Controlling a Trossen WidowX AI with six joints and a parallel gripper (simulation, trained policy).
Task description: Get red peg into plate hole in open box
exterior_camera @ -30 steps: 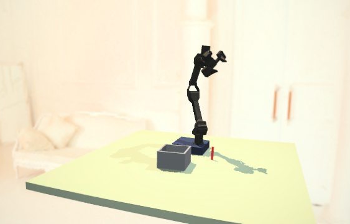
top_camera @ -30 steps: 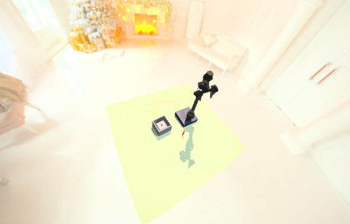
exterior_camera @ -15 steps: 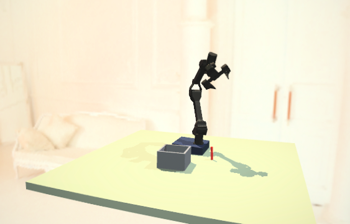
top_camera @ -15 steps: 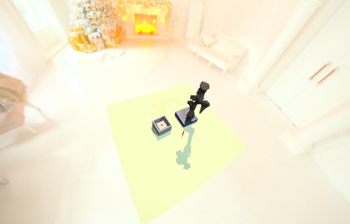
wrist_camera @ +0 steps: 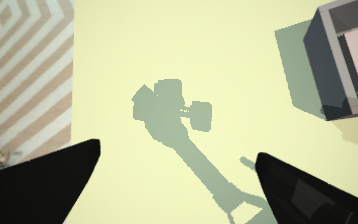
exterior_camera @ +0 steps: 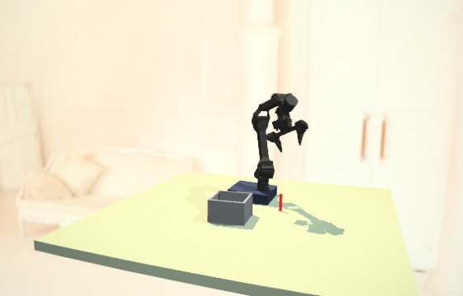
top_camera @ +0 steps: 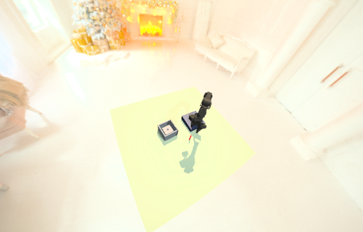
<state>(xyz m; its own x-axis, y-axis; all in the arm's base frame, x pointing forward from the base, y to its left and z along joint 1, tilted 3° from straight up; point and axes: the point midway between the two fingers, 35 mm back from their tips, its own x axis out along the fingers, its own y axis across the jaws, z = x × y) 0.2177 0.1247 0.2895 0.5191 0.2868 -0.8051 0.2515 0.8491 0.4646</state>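
Right now the red peg is 26 cm below my gripper tip, 6 cm behind it and 4 cm to the right of it. From my gripper tip the other things lie so: plate: 26 cm below, 24 cm to the right, 9 cm ahead; grey box: 28 cm below, 24 cm to the right, 9 cm ahead.
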